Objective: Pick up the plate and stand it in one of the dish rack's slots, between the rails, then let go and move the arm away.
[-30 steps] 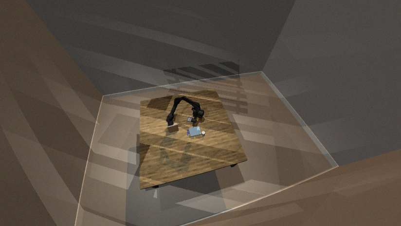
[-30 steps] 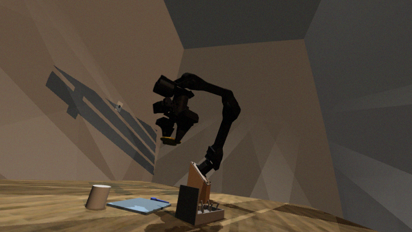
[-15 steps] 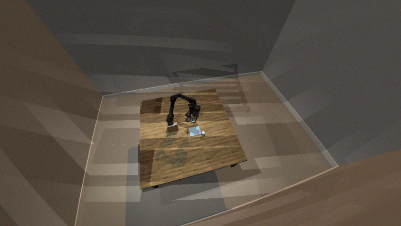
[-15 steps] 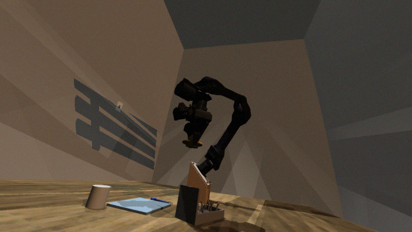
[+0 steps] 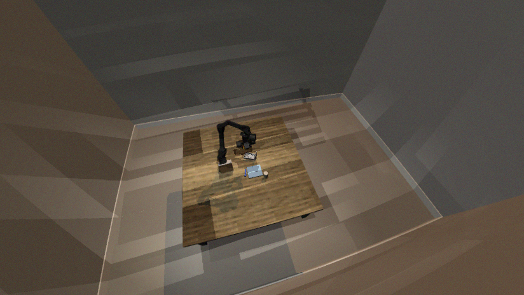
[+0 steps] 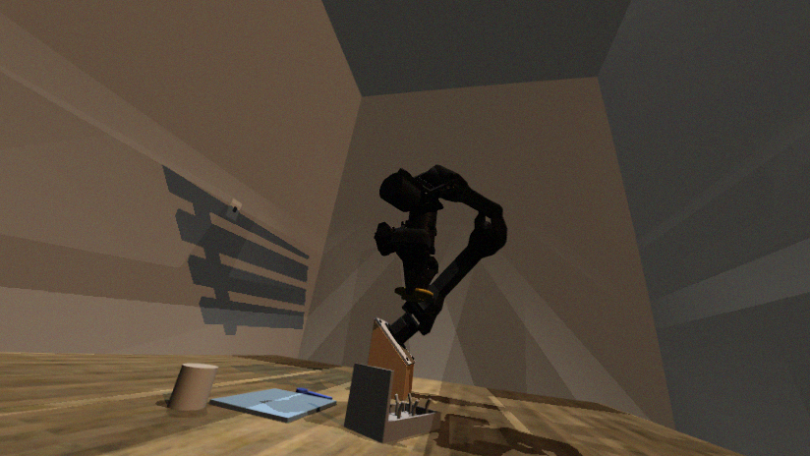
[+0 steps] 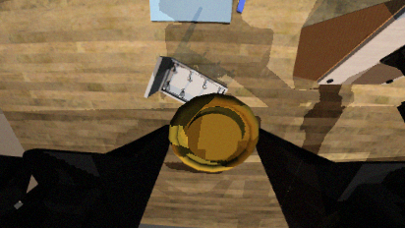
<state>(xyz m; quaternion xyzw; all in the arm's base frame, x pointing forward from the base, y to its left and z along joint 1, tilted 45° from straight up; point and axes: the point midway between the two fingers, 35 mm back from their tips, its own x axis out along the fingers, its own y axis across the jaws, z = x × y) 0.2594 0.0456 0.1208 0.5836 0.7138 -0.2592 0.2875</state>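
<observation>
The dish rack is 170 mm below my gripper tip and 40 mm ahead of it. The rest, counted from my gripper tip: blue pen 200 mm to the right, 190 mm below, 40 mm behind; yellow plate 10 mm above; light blue mat 190 mm to the right, 190 mm below, 60 mm ahead.
</observation>
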